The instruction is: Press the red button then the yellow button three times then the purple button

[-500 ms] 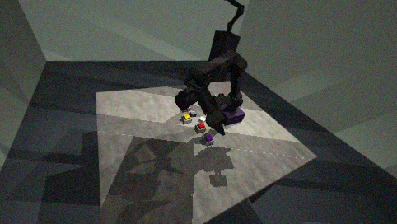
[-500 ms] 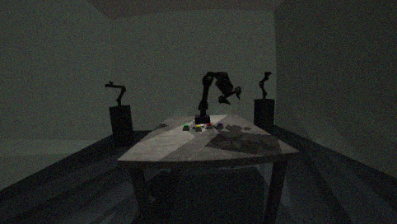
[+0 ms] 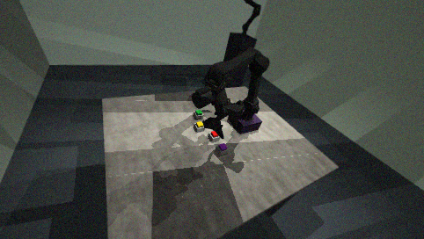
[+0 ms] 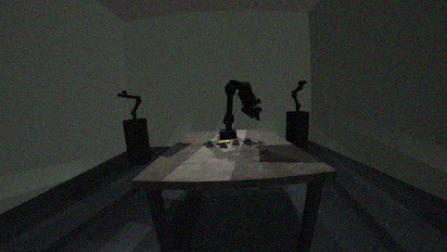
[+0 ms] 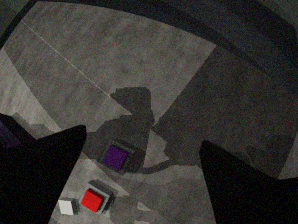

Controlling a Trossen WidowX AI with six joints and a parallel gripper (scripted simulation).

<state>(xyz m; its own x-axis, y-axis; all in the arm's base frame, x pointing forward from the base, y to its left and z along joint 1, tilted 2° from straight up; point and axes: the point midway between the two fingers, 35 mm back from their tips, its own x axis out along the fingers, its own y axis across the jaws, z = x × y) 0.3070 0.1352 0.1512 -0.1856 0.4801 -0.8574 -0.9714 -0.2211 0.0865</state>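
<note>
Now: the red button 15 cm below my gripper tip, 14 cm to the right of it and 6 cm behind it. Also, from my gripper tip: yellow button: 23 cm to the right, 15 cm below, 2 cm behind; then purple button: 15 cm below, 4 cm to the right, 4 cm behind; then small white block: 19 cm to the right, 18 cm below, 11 cm behind.
</note>
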